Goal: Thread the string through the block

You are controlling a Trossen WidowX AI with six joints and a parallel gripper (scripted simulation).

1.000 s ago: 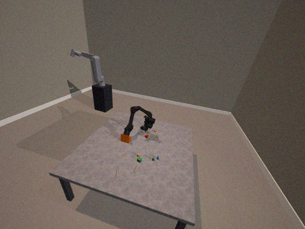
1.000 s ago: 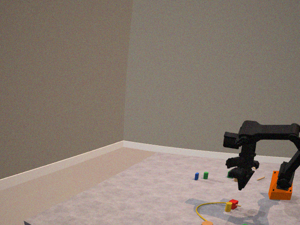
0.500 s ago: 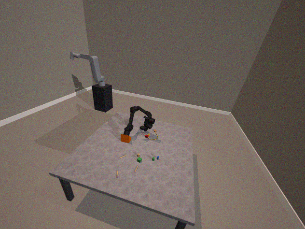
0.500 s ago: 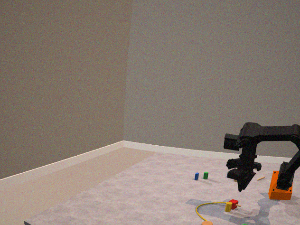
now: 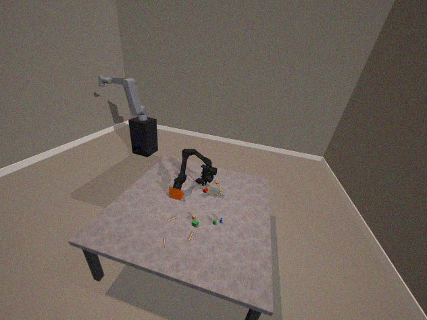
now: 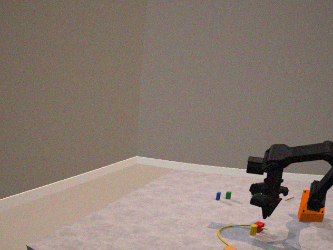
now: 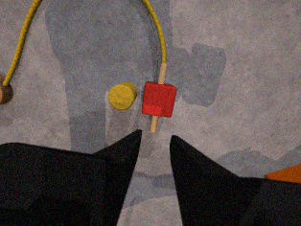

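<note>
The red block lies 5 cm below my gripper tip, 2 cm ahead of it and 1 cm to the right of it. Round my gripper tip: round wooden button: 18 cm to the left, 8 cm ahead, 5 cm below; then thin wooden stick: 5 cm below, 3 cm ahead, 2 cm to the right; then yellow cylinder: 4 cm below, 4 cm ahead, 2 cm to the left.
</note>
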